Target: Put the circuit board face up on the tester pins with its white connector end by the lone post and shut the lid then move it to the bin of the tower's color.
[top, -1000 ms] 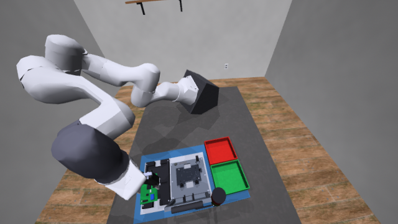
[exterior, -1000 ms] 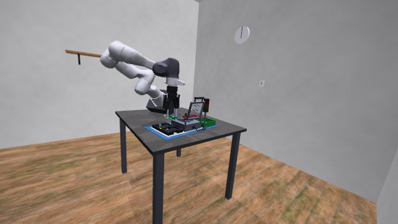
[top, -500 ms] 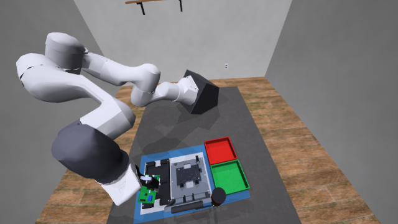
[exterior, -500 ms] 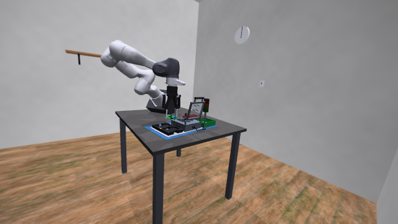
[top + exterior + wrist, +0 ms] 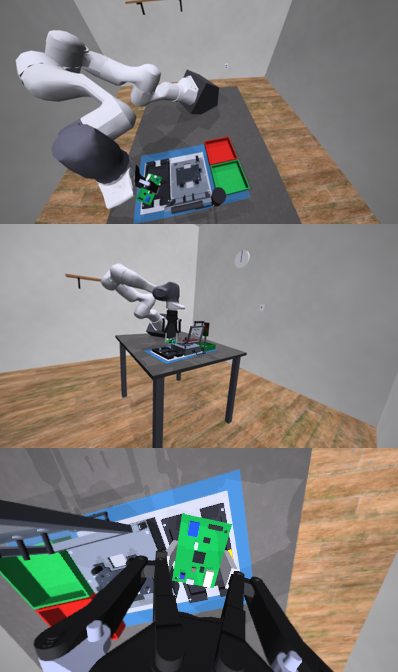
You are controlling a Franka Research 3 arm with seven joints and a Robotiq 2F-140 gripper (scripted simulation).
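The green circuit board is 20 mm below my hand. The rest, counted from my hand: latch hook 70 mm behind, 240 mm to the left, 50 mm below; clear lid 100 mm ahead, 160 mm to the left, 40 mm above; dark plate 10 mm behind, 180 mm to the left, 70 mm below.
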